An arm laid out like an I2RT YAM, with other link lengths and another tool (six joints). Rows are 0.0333 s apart.
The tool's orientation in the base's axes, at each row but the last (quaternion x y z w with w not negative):
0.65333, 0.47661, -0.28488, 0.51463
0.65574, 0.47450, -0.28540, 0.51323
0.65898, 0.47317, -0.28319, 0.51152
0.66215, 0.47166, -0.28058, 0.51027
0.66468, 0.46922, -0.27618, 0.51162
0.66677, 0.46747, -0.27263, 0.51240
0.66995, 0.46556, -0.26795, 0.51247
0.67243, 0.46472, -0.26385, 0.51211
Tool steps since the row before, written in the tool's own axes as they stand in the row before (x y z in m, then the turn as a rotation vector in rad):
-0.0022, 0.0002, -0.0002, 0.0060, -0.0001, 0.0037
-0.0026, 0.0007, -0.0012, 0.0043, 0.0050, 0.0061
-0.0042, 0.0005, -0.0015, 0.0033, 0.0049, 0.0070
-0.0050, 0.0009, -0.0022, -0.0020, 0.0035, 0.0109
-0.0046, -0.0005, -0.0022, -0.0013, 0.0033, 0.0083
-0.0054, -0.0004, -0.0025, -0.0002, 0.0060, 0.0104
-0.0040, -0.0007, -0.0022, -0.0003, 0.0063, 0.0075
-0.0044, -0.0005, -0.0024, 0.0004, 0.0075, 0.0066
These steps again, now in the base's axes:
-0.0007, -0.0005, 0.0020, 0.0026, -0.0015, -0.0064
-0.0005, 0.0003, 0.0029, 0.0069, -0.0045, -0.0036
-0.0014, 0.0000, 0.0043, 0.0065, -0.0056, -0.0031
-0.0014, 0.0003, 0.0053, 0.0036, -0.0110, -0.0004
-0.0026, 0.0005, 0.0044, 0.0034, -0.0084, -0.0002
-0.0029, 0.0005, 0.0052, 0.0065, -0.0101, -0.0007
-0.0026, 0.0007, 0.0038, 0.0064, -0.0074, 0.0005
-0.0026, 0.0007, 0.0042, 0.0077, -0.0063, 0.0008

